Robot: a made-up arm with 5 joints.
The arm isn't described. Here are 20 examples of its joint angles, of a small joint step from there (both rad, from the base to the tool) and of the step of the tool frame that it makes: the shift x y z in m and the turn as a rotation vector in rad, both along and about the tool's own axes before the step.
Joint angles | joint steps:
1: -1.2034 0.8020 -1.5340 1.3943 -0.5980 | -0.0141 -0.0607 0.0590 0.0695 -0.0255
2: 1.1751 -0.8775 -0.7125 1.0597 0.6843 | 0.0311 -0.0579 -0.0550 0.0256 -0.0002
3: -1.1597 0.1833 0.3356 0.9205 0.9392 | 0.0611 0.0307 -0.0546 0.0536 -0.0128
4: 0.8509 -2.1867 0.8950 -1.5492 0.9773 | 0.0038 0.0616 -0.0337 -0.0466 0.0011
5: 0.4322 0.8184 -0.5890 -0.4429 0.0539 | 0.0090 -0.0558 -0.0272 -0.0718 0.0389
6: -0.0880 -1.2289 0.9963 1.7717 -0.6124 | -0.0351 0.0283 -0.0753 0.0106 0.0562
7: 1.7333 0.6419 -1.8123 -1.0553 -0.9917 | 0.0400 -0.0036 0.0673 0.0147 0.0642
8: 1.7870 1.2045 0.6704 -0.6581 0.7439 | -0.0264 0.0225 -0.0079 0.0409 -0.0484
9: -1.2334 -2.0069 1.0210 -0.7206 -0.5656 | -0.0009 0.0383 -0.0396 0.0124 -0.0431
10: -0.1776 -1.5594 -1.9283 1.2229 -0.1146 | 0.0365 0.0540 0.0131 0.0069 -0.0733
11: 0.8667 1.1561 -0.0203 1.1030 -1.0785 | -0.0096 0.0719 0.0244 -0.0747 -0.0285
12: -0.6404 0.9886 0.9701 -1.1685 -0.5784 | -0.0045 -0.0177 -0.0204 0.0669 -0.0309
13: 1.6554 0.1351 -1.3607 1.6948 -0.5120 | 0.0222 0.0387 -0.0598 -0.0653 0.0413
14: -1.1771 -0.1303 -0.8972 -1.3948 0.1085 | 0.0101 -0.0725 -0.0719 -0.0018 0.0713
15: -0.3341 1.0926 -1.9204 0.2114 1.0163 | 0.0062 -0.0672 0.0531 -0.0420 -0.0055
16: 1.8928 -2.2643 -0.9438 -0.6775 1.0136 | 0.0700 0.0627 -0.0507 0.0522 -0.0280
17: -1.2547 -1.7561 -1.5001 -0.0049 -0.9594 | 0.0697 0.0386 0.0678 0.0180 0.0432
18: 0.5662 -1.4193 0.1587 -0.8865 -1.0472 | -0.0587 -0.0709 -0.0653 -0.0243 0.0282
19: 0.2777 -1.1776 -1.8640 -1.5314 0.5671 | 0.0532 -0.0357 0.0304 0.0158 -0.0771
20: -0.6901 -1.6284 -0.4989 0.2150 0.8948 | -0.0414 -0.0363 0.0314 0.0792 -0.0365
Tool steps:
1: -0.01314 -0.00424 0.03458 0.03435 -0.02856 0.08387
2: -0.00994 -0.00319 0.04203 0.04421 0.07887 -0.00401
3: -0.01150 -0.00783 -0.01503 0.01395 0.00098 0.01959
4: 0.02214 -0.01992 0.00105 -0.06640 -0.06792 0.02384
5: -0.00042 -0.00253 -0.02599 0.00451 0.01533 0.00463
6: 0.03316 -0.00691 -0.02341 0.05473 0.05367 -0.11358
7: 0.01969 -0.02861 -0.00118 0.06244 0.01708 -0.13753
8: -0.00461 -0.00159 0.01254 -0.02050 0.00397 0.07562
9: -0.00283 -0.00042 0.01248 -0.05165 -0.02058 0.06746
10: 0.00246 -0.00141 -0.00104 -0.09037 -0.06767 0.01745
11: 0.02864 0.03459 -0.02048 -0.12155 0.09122 0.07985
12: -0.00550 0.00101 0.01879 0.04464 -0.05069 0.04128
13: 0.00819 -0.00522 -0.03131 -0.02477 0.02614 -0.07211
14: -0.00127 0.01997 -0.01073 0.07133 -0.04444 0.04403
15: 0.00973 -0.03456 0.00047 -0.08678 -0.03268 0.05343
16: -0.02993 -0.03038 0.02510 -0.08550 0.06139 -0.01470
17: -0.01555 -0.00809 -0.00803 -0.03069 0.05034 -0.06972
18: -0.00645 0.02230 0.01516 0.11065 -0.01542 0.05215
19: 0.04796 -0.02851 -0.01541 -0.08478 -0.05273 -0.00722
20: -0.01801 0.02288 0.02142 0.08745 0.01592 0.07638
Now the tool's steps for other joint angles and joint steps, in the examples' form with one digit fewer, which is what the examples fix.
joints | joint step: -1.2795 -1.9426 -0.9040 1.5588 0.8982 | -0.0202 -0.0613 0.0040 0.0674 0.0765
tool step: -0.0350 0.0258 0.0443 0.1448 0.1032 -0.0123
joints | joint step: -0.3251 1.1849 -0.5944 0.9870 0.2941 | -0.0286 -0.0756 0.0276 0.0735 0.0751
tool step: -0.0344 0.0011 0.0524 0.1542 0.0620 0.0444
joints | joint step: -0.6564 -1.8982 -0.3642 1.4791 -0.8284 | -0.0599 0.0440 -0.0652 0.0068 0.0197
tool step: 0.0098 0.0120 -0.0261 -0.0053 0.0045 -0.0938
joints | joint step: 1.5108 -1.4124 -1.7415 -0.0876 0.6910 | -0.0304 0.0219 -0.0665 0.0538 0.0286
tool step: -0.0264 0.0342 0.0130 0.1015 0.0933 -0.0123
